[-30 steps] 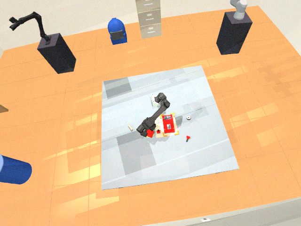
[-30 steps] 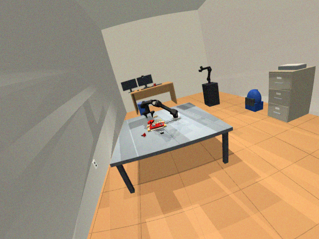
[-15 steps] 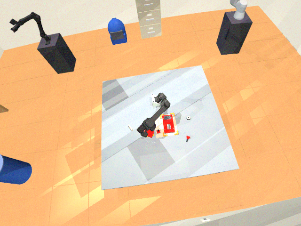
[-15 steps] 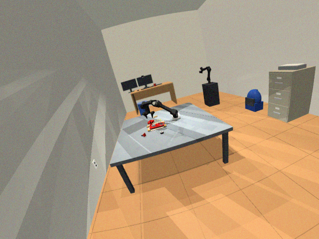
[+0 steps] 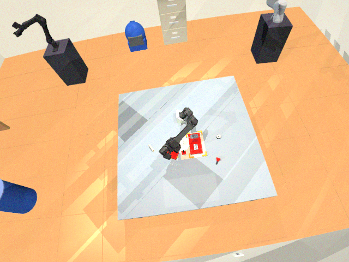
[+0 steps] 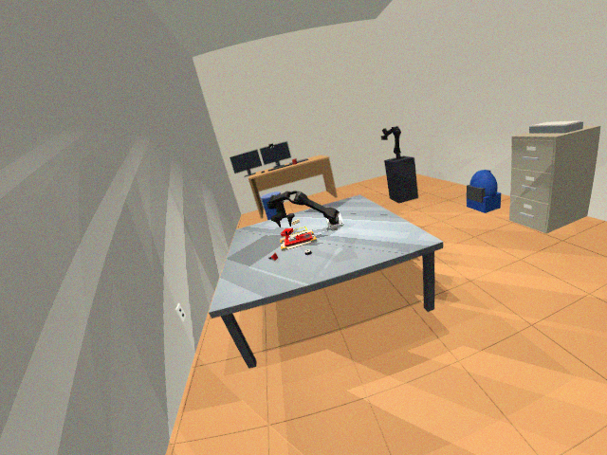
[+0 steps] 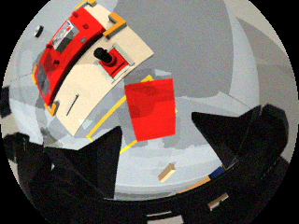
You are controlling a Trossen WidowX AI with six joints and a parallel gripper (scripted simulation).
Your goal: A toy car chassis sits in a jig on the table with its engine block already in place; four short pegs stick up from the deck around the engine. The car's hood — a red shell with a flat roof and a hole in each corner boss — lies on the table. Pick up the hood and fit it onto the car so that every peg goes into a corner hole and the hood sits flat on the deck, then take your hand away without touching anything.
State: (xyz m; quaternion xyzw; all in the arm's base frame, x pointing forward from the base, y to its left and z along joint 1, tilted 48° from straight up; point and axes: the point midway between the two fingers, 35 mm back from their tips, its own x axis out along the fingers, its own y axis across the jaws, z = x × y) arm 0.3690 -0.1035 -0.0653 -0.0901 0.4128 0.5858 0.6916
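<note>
The red hood lies 4 cm below my gripper tip.
</note>
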